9 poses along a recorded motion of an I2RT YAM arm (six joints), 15 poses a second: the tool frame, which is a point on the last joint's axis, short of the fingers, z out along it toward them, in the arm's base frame.
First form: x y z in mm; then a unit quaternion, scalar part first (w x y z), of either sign.
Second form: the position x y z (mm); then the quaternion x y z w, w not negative. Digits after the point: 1 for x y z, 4 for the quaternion.
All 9 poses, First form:
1: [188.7, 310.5, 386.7, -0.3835, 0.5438, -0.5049, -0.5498]
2: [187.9, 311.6, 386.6, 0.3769, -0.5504, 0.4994, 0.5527]
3: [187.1, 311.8, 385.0, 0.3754, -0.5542, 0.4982, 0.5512]
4: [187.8, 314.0, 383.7, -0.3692, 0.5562, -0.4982, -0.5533]
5: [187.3, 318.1, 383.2, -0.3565, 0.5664, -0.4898, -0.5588]
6: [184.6, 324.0, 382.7, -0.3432, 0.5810, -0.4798, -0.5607]
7: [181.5, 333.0, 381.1, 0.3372, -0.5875, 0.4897, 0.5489]
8: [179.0, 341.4, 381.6, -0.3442, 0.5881, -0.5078, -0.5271]
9: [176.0, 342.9, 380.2, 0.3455, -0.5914, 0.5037, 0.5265]
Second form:
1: [188.7, 310.5, 386.7, -0.5438, 0.5049, 0.5498, 0.3835]
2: [187.9, 311.6, 386.6, -0.5504, 0.4994, 0.5527, 0.3769]
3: [187.1, 311.8, 385.0, -0.5542, 0.4982, 0.5512, 0.3754]
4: [187.8, 314.0, 383.7, -0.5562, 0.4982, 0.5533, 0.3692]
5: [187.3, 318.1, 383.2, -0.5664, 0.4898, 0.5588, 0.3565]
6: [184.6, 324.0, 382.7, -0.5810, 0.4798, 0.5607, 0.3432]
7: [181.5, 333.0, 381.1, -0.5875, 0.4897, 0.5489, 0.3372]
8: [179.0, 341.4, 381.6, -0.5881, 0.5078, 0.5271, 0.3442]
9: [176.0, 342.9, 380.2, -0.5914, 0.5037, 0.5265, 0.3455]
